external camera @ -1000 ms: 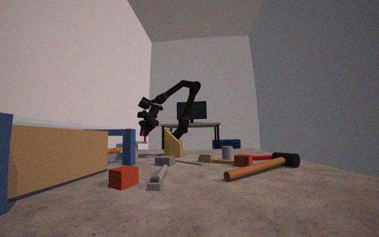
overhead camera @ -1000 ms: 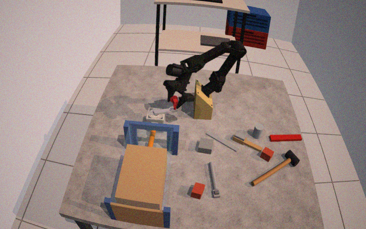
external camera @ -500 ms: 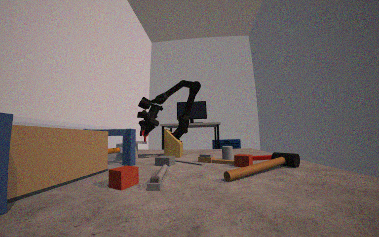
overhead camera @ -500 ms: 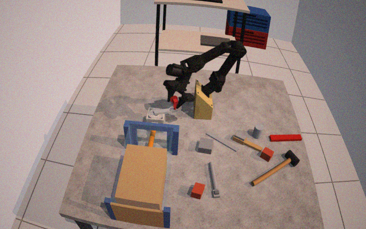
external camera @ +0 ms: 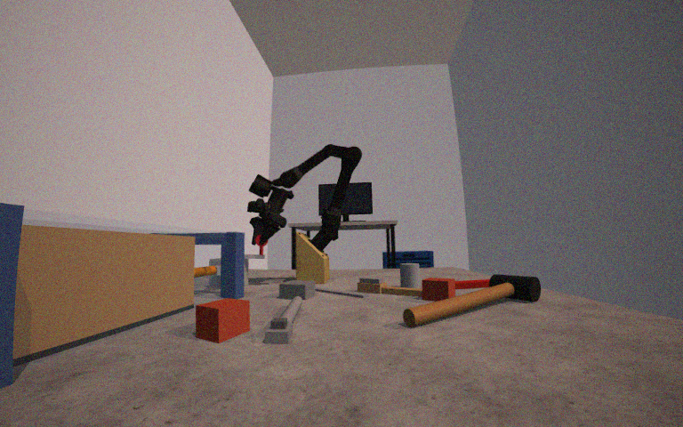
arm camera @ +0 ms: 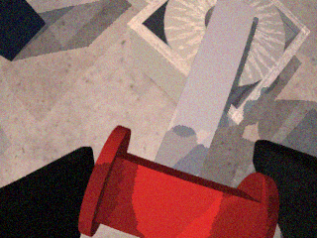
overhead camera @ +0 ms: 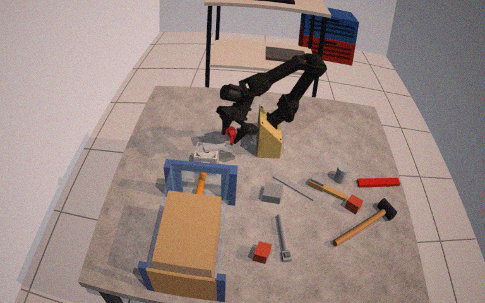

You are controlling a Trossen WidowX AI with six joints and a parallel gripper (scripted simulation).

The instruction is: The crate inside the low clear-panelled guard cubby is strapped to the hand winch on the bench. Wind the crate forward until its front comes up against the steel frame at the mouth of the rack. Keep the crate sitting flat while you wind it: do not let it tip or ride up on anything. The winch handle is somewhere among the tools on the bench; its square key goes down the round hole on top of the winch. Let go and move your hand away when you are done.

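Now: gripper tip 1 cm to the right of the red knob and 1 cm past it. From my gripper tip the other things lie so: grey winch: 10 cm below, 9 cm to the right, 1 cm ahead; grey crank arm: 3 cm below, 2 cm to the right; blue frame: 19 cm ahead, 8 cm to the right, 3 cm below.
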